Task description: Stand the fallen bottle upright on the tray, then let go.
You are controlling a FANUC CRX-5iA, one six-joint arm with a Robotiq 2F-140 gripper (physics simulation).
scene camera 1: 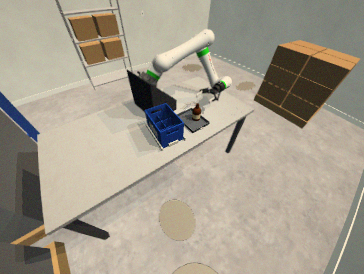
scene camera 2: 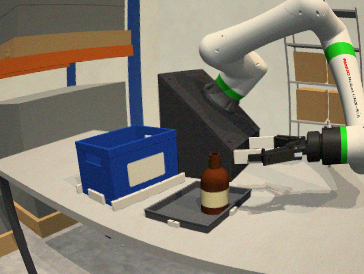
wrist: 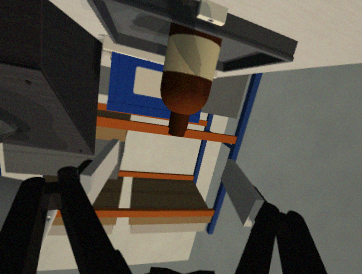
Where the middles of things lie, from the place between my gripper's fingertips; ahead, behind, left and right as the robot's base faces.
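Labels:
There is the brown bottle [scene camera 2: 214,180], and my gripper is 70 mm to the left of it. My gripper is also 90 mm above the bottle, and still 10 mm short of it.

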